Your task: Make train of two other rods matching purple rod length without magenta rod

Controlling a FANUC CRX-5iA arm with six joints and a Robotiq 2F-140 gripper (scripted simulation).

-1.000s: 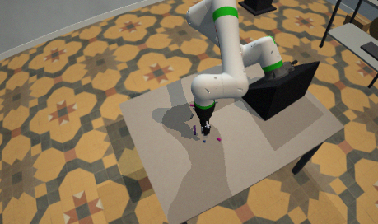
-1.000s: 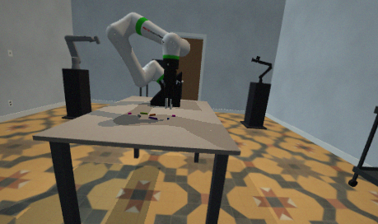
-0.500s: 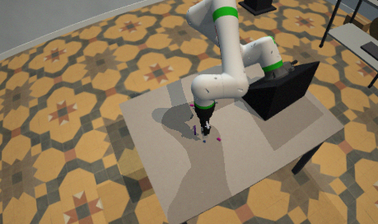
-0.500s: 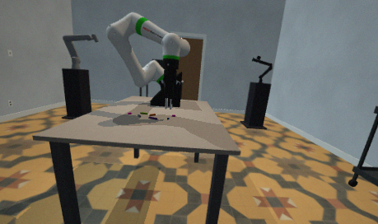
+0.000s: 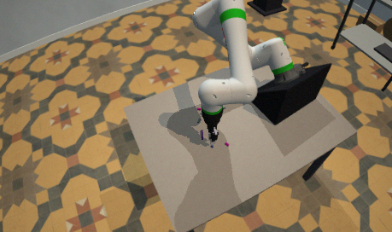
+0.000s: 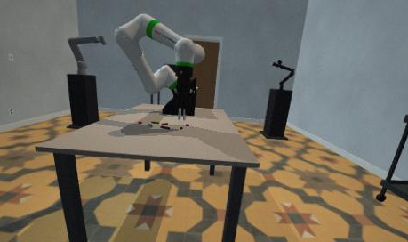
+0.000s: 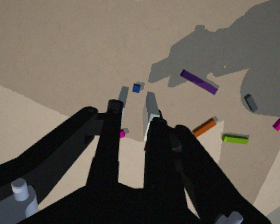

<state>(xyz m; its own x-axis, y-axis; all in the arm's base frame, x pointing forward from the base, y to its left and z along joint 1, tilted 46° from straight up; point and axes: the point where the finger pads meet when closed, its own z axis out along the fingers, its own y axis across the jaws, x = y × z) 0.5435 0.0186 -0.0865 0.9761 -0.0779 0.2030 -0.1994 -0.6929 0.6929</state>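
The blue rod is 8 cm below my hand. Also, from my hand: grey rod: 2 cm behind, 19 cm to the right, 8 cm below; then orange rod: 6 cm behind, 11 cm to the right, 8 cm below; then purple rod: 1 cm ahead, 9 cm to the right, 8 cm below.
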